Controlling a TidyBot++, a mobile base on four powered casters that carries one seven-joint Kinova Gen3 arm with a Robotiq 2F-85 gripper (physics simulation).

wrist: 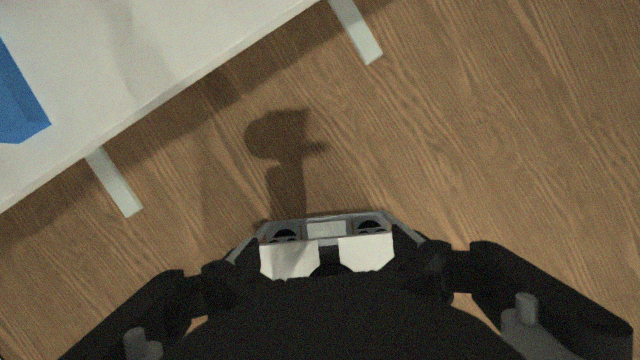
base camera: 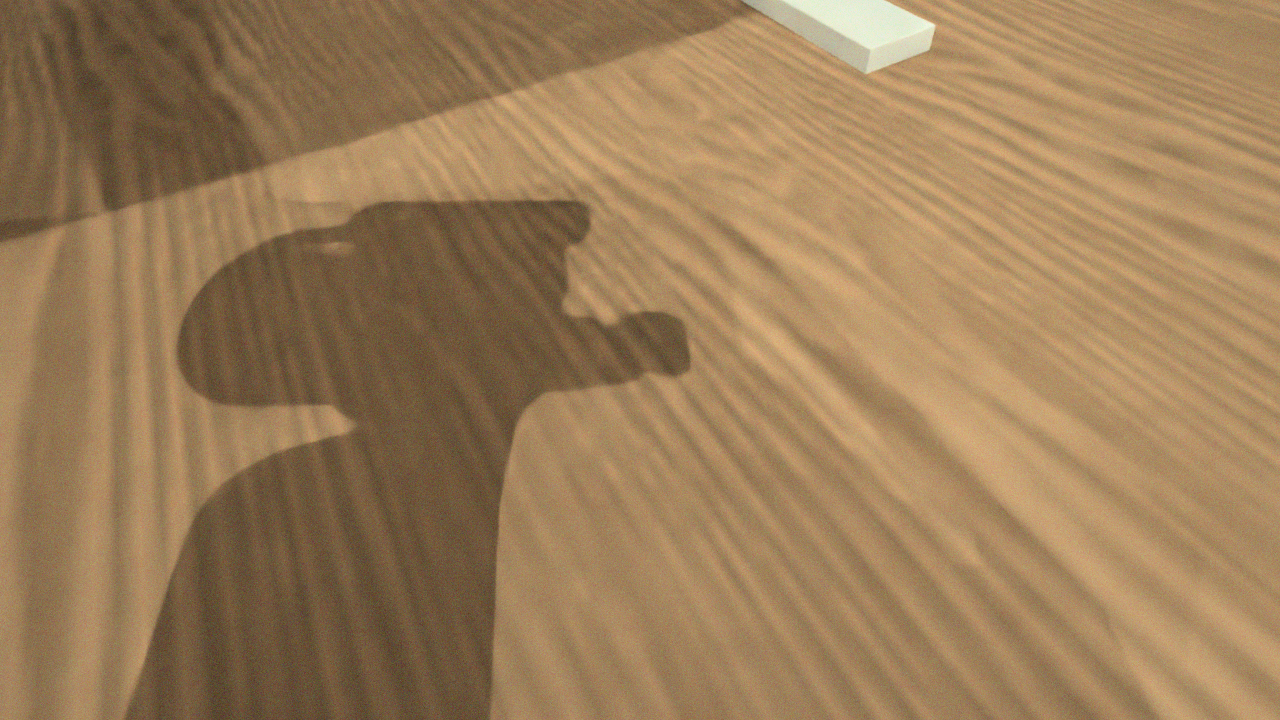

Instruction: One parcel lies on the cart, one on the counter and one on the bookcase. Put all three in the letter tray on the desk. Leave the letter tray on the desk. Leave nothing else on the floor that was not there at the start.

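Frame: origin at the arm's base, x ahead, y left, z up, level; millimetres.
Where they show: gripper, fingertip midpoint: (wrist: 325,245).
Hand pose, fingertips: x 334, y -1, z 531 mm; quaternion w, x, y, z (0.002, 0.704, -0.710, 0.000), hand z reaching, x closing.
After its pixels a point has its place.
My gripper (wrist: 325,245) @(x 334, y -1, z 531 mm) is open and empty. It hangs over the wooden floor in the wrist view, off the edge of the white desk (wrist: 165,45) @(x 571, y 198, z 324 mm). Part of the desk top shows at the upper left. The letter tray and the parcels do not show in either view.
A blue object (wrist: 17,100) @(x 511, y 396, z 351 mm) on the desk is cut off by the left edge. Two pale desk feet (wrist: 114,185) (wrist: 356,32) stick out beneath it. The end of a pale foot (base camera: 863,35) lies at the top of the base camera view. Arm shadows cross the wooden floor (base camera: 895,402) @(x 372, y -155, z -396 mm) (wrist: 475,150) @(x 351, y -689, z -396 mm).
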